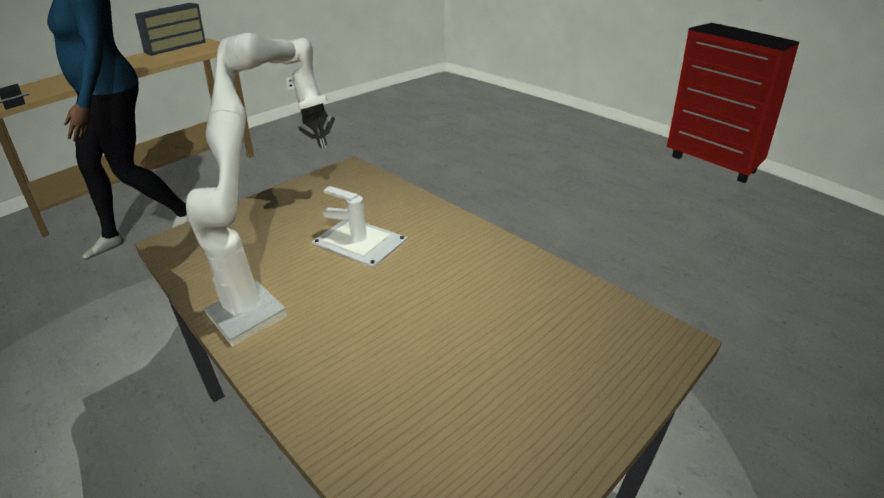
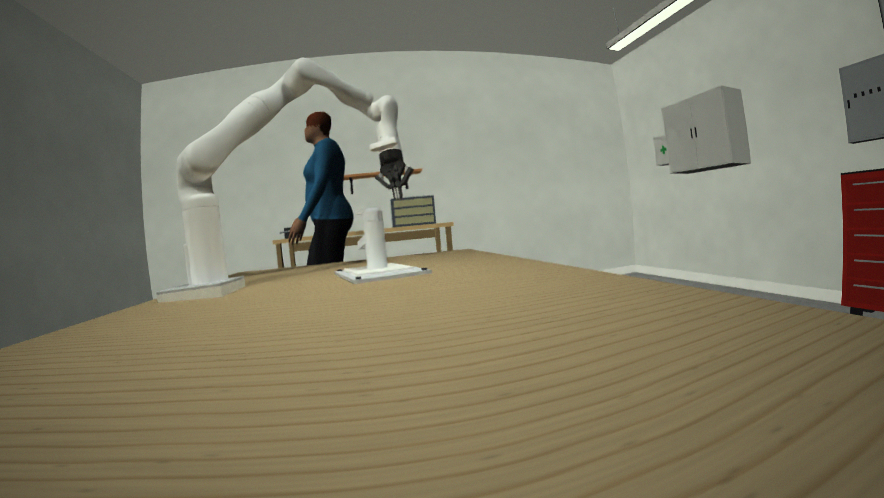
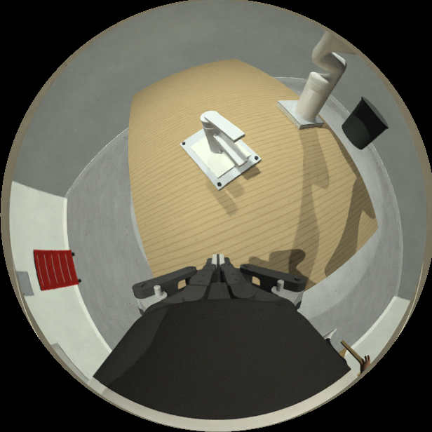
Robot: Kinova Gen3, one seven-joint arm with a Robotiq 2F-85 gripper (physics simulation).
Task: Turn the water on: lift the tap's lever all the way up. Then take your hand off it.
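Places are measured from the arm's base along level axes (x back, y right, z up), in millimetres.
Pixels of known places: gripper, fingertip midpoint: (image 1: 323,148) (image 2: 398,199); arm's base, origin of the base link: (image 1: 242,301) (image 2: 210,281).
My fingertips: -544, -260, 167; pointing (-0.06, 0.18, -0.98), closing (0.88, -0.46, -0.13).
Note:
Ahead of a thing's pixels: the offset from my fingertips to its middle, as dx, dy, dz. "spot": to the spot under its first point. Level surfaces: height alone.
The white tap @(spot: +148, +298, -112) (image 1: 357,223) (image 2: 375,246) (image 3: 211,139) stands upright on a grey plate @(spot: +107, +376, -183) (image 1: 388,246) (image 3: 200,161) on the table. Its flat lever @(+139, +226, -40) (image 1: 340,193) (image 3: 226,126) reaches out from the top of the column, over the spout @(+140, +210, -113) (image 1: 334,213) (image 3: 233,150) and to the same side. The lever stands apart from the spout; its exact tilt is hard to tell. My gripper (image 1: 322,143) (image 2: 397,194) (image 3: 218,260) is shut, with its fingertips together and nothing between them. It hangs in the air beyond the tap, higher than the lever and touching neither tap nor table.
The wooden table @(dz -191) (image 1: 470,321) (image 2: 470,371) (image 3: 175,220) carries the arm's base plate (image 1: 266,309) (image 2: 228,287) (image 3: 292,116) to one side of the tap. A person (image 1: 102,61) (image 2: 326,179) stands beyond the table, near a workbench (image 1: 179,60). A red cabinet (image 1: 729,98) stands by the wall.

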